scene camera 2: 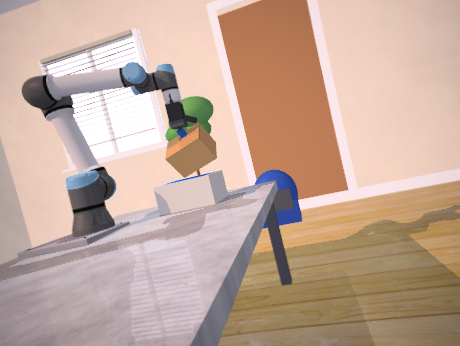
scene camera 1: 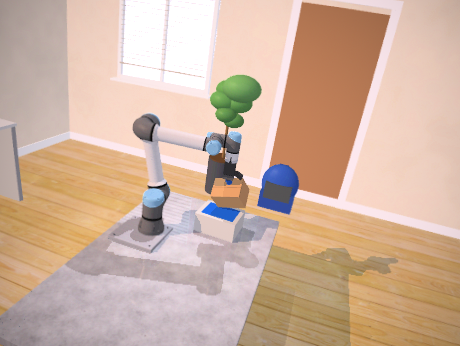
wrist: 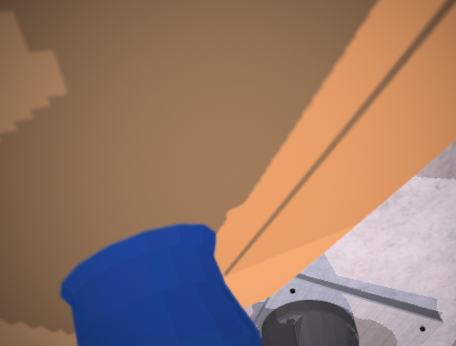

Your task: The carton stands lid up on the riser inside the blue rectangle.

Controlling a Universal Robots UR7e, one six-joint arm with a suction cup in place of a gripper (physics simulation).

Scene:
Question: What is my suction cup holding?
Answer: A brown carton.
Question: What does the white riser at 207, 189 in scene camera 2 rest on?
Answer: The table.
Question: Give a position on my suction cup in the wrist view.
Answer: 167, 279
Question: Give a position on a white riser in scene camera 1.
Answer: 224, 223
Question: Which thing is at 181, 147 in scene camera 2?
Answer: A brown carton.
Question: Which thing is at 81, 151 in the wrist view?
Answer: A brown carton.

